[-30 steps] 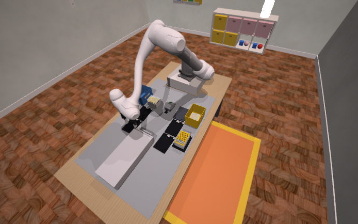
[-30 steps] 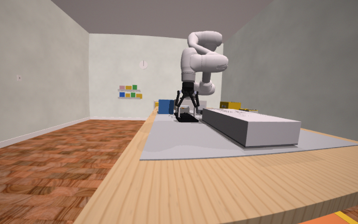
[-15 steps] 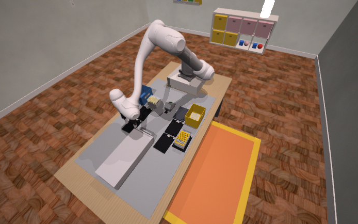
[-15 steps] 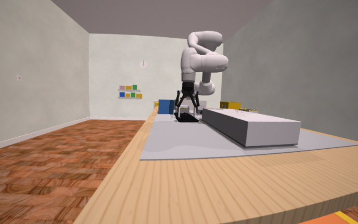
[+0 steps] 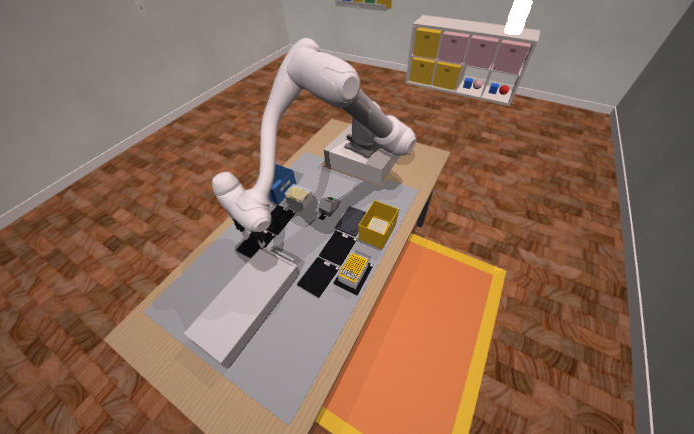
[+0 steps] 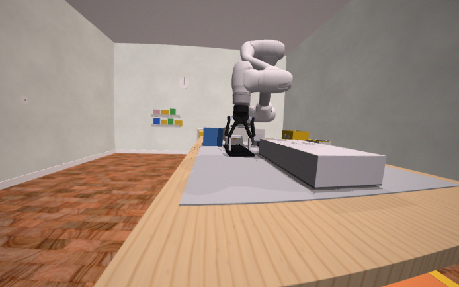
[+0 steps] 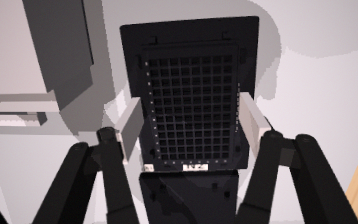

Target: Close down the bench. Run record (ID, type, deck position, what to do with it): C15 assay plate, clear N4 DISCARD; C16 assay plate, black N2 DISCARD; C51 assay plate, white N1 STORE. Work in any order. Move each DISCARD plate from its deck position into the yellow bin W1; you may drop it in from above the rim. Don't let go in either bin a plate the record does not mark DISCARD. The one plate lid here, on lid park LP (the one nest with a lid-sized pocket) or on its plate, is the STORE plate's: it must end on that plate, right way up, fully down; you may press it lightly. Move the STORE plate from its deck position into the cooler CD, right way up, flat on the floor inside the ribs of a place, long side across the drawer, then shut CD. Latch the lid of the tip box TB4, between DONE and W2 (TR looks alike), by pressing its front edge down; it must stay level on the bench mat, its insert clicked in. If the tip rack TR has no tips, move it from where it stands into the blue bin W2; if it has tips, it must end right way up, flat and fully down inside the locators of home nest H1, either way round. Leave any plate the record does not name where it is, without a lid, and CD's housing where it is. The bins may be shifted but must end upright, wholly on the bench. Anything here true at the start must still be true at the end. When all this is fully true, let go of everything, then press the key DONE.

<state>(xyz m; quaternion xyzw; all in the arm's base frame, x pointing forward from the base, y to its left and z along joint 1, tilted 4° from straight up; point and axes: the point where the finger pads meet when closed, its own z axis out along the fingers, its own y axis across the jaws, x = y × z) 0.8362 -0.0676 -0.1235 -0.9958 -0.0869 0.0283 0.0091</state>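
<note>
My gripper is now 20 mm above the black assay plate. The rest, counted from my hand: plate lid: 210 mm to the left, 90 mm ahead, 10 mm below; then black nest N4: 170 mm behind, 40 mm below, 20 mm to the right; then white plate: 210 mm to the left, 90 mm ahead, 20 mm below.
</note>
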